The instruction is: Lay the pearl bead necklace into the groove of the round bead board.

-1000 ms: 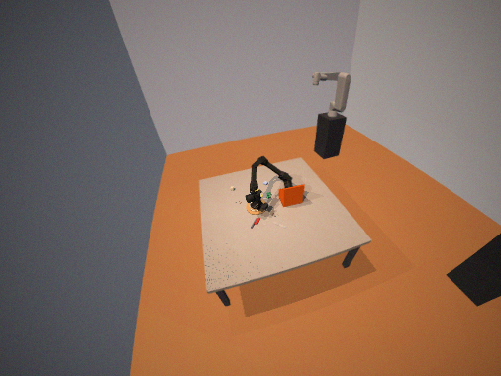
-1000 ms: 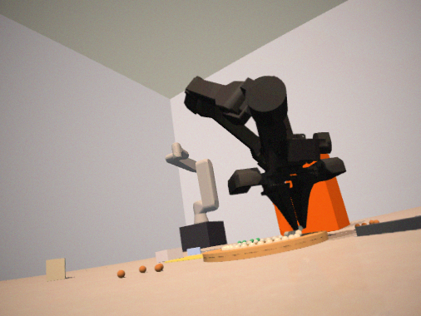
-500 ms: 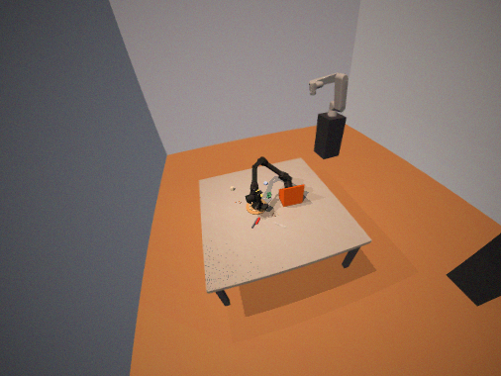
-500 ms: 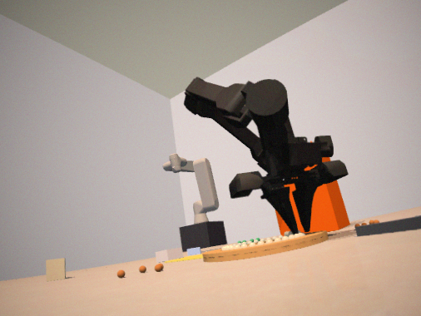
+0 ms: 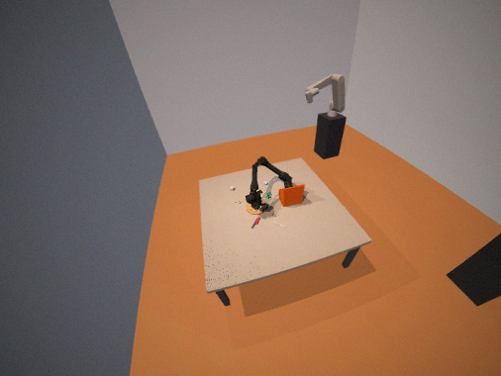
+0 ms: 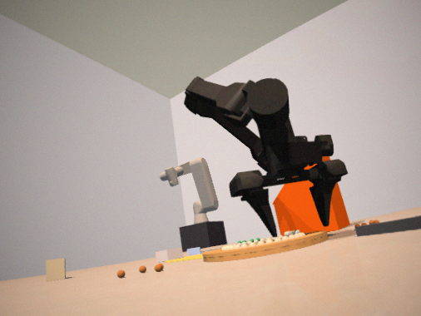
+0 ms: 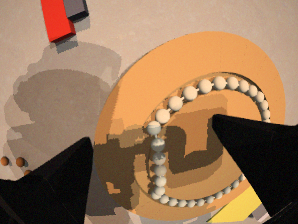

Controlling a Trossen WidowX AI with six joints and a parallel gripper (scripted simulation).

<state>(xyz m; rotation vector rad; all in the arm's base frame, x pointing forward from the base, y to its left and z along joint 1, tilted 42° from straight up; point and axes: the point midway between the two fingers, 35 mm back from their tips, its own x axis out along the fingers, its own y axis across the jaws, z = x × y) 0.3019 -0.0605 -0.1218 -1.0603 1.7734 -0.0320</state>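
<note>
My gripper tip is now 60 mm to the left of the round wooden bead board and 10 mm above it. From my gripper tip the other things lie so: tan cube: 170 mm ahead, 390 mm to the right; then yellow flat piece: 50 mm behind, 230 mm to the right, 20 mm below; then red-handled tool: 60 mm ahead, 110 mm to the left, 10 mm below.
</note>
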